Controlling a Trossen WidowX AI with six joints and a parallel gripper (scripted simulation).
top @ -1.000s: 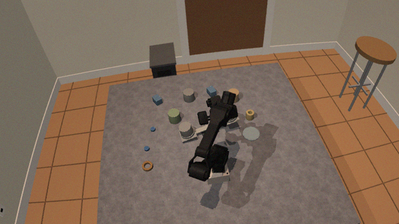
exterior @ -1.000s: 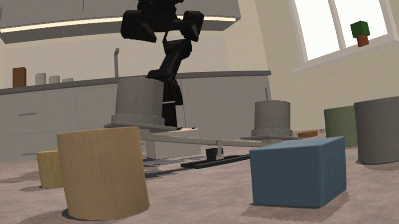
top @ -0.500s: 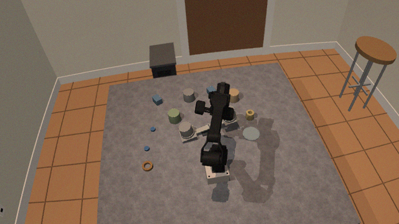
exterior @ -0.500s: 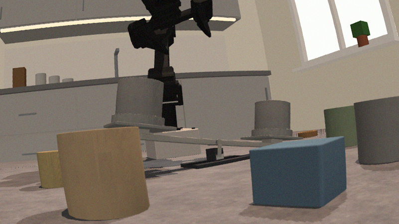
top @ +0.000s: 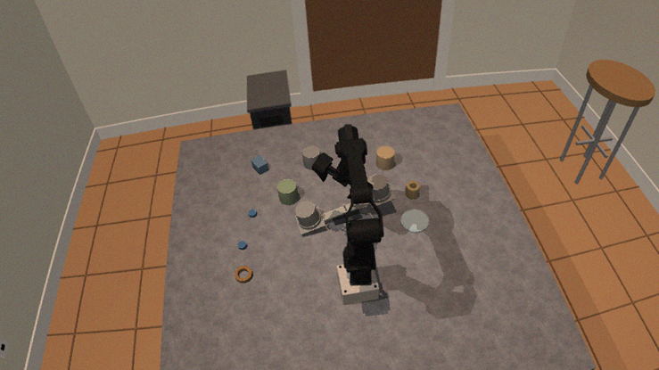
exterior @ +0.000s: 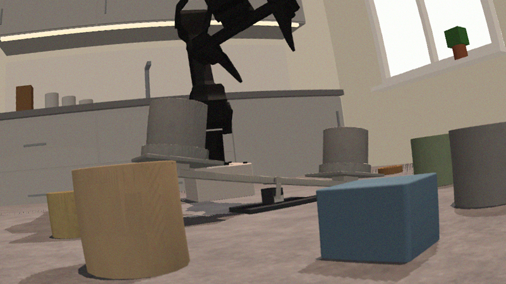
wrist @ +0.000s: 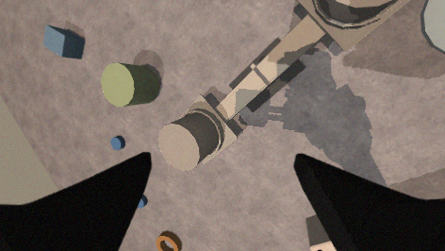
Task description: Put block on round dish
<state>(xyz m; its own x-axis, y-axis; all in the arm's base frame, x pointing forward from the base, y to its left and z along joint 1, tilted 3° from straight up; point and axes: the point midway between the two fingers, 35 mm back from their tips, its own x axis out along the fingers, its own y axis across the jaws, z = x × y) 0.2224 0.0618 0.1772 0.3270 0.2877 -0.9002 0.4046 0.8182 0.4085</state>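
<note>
Right now my gripper tip is 16 cm above the teal block, 10 cm to the right of it and 1 cm short of it. From my gripper tip the other things lie so: pale round dish 27 cm to the right, 19 cm below, 2 cm ahead; then green cylinder 17 cm to the left, 16 cm below, 14 cm ahead.
</note>
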